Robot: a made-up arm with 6 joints.
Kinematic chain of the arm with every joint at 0, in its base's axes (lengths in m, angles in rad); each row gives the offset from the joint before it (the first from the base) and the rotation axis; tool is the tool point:
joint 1: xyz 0 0 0.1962 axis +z
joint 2: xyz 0 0.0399 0 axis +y
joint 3: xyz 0 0 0.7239 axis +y
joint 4: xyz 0 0 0.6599 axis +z
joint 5: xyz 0 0 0 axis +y
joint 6: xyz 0 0 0.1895 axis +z
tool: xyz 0 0 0
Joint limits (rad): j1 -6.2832..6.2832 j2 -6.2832..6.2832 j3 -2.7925..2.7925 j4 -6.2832..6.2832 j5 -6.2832..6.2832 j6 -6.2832..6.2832
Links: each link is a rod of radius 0.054 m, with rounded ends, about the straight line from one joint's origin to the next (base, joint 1, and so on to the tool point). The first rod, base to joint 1, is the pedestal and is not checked.
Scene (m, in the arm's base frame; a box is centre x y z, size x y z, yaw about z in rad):
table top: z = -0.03
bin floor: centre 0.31 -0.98 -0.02 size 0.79 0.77 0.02 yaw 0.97
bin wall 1: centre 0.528 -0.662 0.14 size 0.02 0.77 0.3 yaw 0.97
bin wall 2: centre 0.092 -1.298 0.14 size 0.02 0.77 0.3 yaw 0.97
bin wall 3: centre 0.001 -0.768 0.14 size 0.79 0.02 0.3 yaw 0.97
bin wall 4: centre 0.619 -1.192 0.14 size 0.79 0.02 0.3 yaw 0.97
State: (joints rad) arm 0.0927 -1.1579 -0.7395 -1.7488 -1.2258 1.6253
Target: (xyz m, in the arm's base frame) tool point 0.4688 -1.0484 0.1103
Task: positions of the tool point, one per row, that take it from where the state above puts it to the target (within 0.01 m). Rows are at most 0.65 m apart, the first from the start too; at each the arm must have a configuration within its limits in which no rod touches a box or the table.
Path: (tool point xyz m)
1: -1.2410 0.3171 0.8231
2: -0.8559 0.4442 1.2811
3: -0.3231 0.3787 1.5632
4: 0.2043 0.1070 1.6134
5: 0.5834 -0.2985 1.4279
6: 0.7352 -0.7077 1.0545
7: 0.6689 -0.9857 0.5807
8: 0.4688 -1.0484 0.1103

